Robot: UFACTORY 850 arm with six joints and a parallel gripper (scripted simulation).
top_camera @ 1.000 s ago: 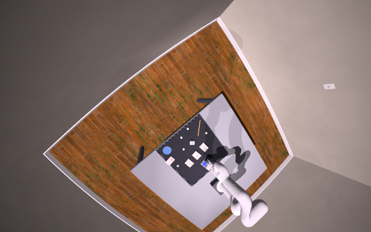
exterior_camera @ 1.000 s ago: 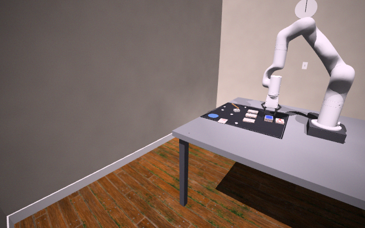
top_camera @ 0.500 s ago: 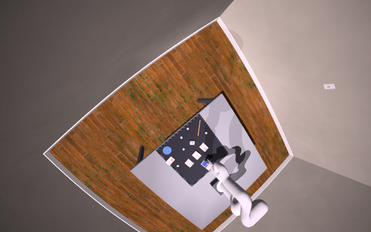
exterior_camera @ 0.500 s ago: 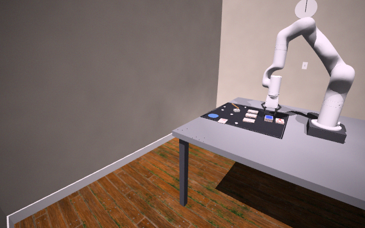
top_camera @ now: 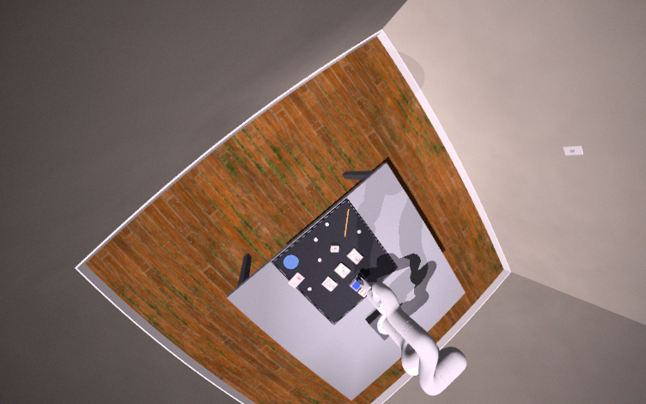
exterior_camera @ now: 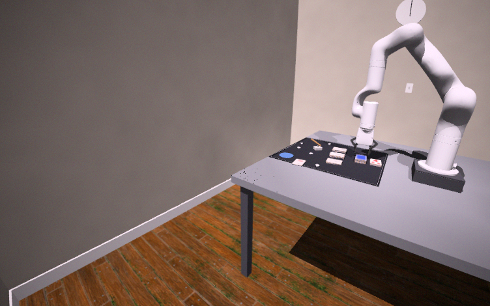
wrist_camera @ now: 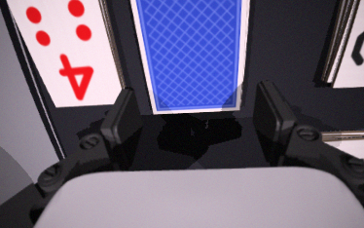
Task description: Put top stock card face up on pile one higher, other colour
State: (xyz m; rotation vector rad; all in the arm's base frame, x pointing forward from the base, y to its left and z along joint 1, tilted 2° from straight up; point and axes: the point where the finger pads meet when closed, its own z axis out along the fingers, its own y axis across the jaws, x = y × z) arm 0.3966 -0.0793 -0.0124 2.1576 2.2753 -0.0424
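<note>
Right now my hand is 3 cm to the right of the red 4 card and 3 cm above it. The rest, counted from my hand: black card cloth: 18 cm ahead, 6 cm below, 2 cm to the left; red 4: 9 cm behind, 4 cm below, 3 cm to the left; black 2: 15 cm ahead, 4 cm below, 3 cm to the left.
</note>
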